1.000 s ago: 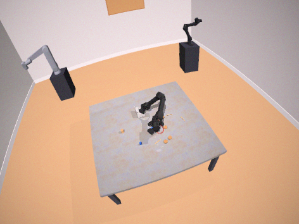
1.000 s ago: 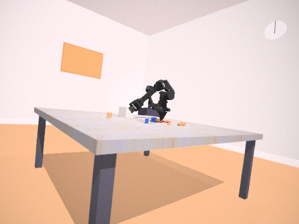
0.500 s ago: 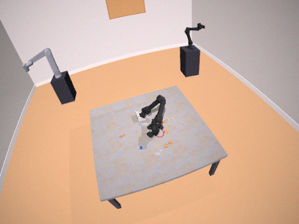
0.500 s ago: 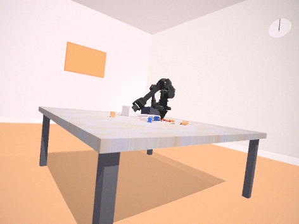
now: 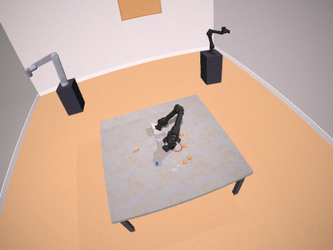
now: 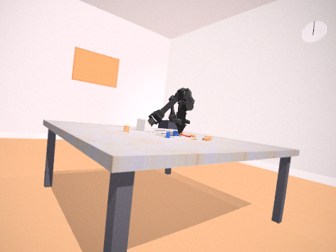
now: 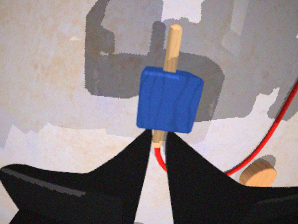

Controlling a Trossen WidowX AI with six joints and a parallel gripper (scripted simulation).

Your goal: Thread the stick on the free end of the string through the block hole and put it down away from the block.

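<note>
My gripper tip is 3 cm past the blue block and 1 cm to the left of it. Round my gripper tip: round wooden button: 17 cm behind, 14 cm to the left, 1 cm below; wooden block: 10 cm behind, 34 cm to the right; short stick: 18 cm behind, 21 cm to the left, 1 cm below.
</note>
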